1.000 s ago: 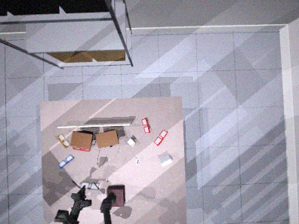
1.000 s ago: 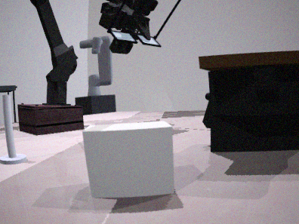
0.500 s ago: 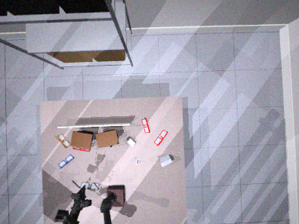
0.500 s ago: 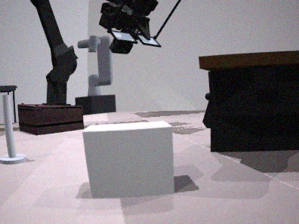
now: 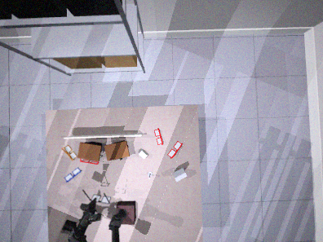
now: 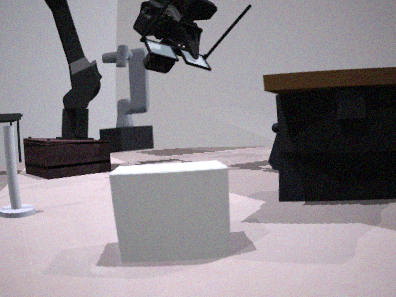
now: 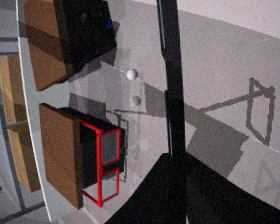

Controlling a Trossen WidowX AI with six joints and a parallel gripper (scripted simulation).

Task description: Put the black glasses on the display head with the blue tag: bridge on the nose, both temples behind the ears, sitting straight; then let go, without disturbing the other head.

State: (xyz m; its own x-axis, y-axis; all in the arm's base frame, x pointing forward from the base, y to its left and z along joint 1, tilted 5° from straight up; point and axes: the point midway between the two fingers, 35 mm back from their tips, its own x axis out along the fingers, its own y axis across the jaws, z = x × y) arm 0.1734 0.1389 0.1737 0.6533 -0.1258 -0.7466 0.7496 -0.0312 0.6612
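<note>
Now: gripper tip 280 mm short of the display head, 140 mm above it and 130 mm to the left of it. Round my gripper tip: grey box (610 mm to the right, 140 mm below, 90 mm ahead); then thin post (370 mm to the right, 170 mm below, 80 mm ahead); then white box (320 mm to the right, 250 mm ahead, 170 mm below).
</note>
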